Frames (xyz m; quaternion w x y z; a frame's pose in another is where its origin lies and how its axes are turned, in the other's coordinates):
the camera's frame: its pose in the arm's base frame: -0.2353 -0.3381 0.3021 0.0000 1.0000 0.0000 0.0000
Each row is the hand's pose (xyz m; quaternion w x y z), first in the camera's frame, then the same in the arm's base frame.
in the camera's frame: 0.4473 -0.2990 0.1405 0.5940 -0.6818 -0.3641 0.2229
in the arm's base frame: 0.2120 -0.0391 0.1616 0.6818 0.5940 -0.2229 -0.3641
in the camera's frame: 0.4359 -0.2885 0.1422 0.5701 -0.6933 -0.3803 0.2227
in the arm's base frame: 0.2006 -0.0496 0.1599 0.6933 0.5701 -0.2227 -0.3803
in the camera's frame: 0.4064 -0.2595 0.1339 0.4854 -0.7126 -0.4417 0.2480
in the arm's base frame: 0.1711 -0.0786 0.1682 0.7126 0.4854 -0.2480 -0.4417
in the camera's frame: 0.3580 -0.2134 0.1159 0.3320 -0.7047 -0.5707 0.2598
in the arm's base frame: 0.1227 -0.1247 0.1862 0.7047 0.3320 -0.2598 -0.5707
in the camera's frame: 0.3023 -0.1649 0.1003 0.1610 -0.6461 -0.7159 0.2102
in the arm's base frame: 0.0670 -0.1732 0.2018 0.6461 0.1610 -0.2102 -0.7159
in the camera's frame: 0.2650 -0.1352 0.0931 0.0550 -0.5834 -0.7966 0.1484
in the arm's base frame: 0.0297 -0.2029 0.2090 0.5834 0.0550 -0.1484 -0.7966
